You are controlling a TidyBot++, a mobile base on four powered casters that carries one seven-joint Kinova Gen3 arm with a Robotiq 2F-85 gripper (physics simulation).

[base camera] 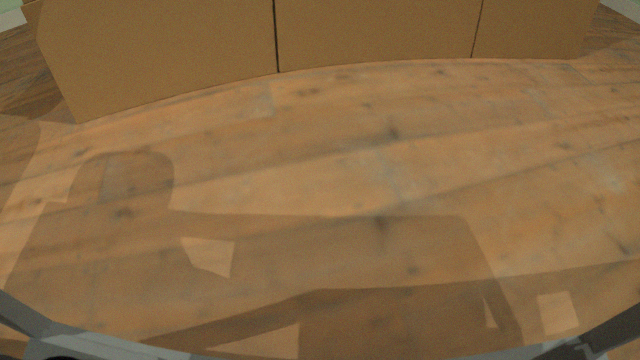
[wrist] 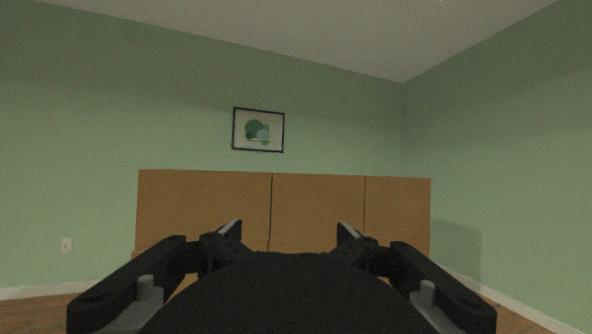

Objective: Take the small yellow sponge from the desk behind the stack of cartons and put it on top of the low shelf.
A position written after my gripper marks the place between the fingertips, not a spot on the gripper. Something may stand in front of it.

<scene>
I see my gripper (wrist: 289, 231), a stack of brown cartons (base camera: 103, 64) and a framed picture (wrist: 254, 130).
The stack of brown cartons shows as well in the wrist view (wrist: 290, 213).
</scene>
